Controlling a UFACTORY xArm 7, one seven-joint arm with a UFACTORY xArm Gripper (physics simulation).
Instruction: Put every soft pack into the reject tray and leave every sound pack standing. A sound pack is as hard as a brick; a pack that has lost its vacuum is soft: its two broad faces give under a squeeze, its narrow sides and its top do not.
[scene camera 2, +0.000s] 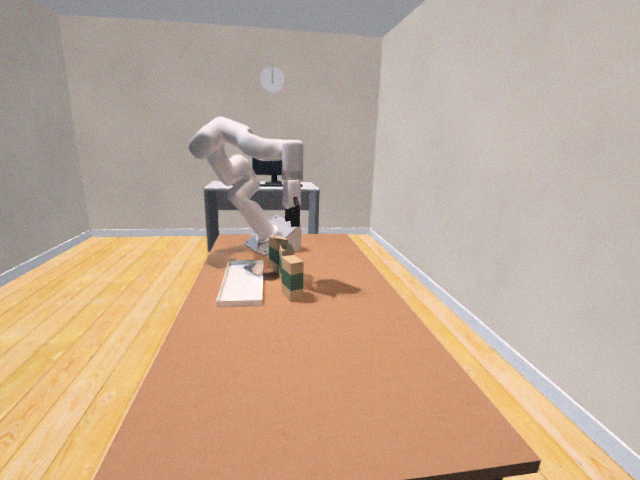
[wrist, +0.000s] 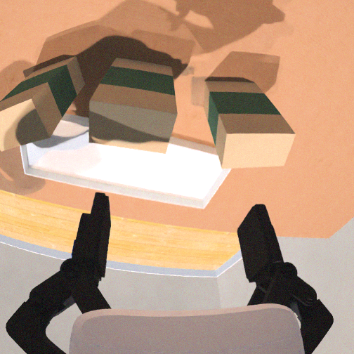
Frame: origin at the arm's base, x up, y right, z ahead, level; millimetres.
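Seen in the pictures: gripper, fingertip midpoint: (scene camera 2: 292, 223); arm's base, origin of the base link: (scene camera 2: 267, 234).
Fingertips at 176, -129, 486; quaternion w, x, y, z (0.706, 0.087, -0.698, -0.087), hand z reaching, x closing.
Note:
Pixels of each thing's top centre, then the offset from my fingertips to it, as dx, dy, dz. Level surfaces: height alone.
- white reject tray, middle of its top: (scene camera 2: 243, 277) -220, +187, -20
- far pack, middle of its top: (scene camera 2: 275, 252) -162, +69, -154
- brown table, its level: dx -242
Three tan packs with dark green bands stand upright in a row beside the white reject tray (scene camera 2: 240, 303) (wrist: 115, 189). The near pack (scene camera 2: 292, 279) (wrist: 252, 125) is at the right in the wrist view. The middle pack (wrist: 133, 107) is mostly hidden behind it in the scene view. The far pack (scene camera 2: 274, 254) (wrist: 47, 102) is at the left in the wrist view, turned at an angle, with a shadow on its top. No pack shows in the tray. My gripper (scene camera 2: 293, 225) (wrist: 180, 213) is open and empty, above the far end of the table. Softness cannot be seen.
The brown table (scene camera 2: 310, 372) (wrist: 315, 195) carries the arm's base (scene camera 2: 293, 238) at its far end. The arm (scene camera 2: 258, 144) arches above that end. A grey desk (scene camera 2: 261, 198) with a monitor (scene camera 2: 267, 166) stands behind. Arm shadows fall across the tray's far end and around the packs.

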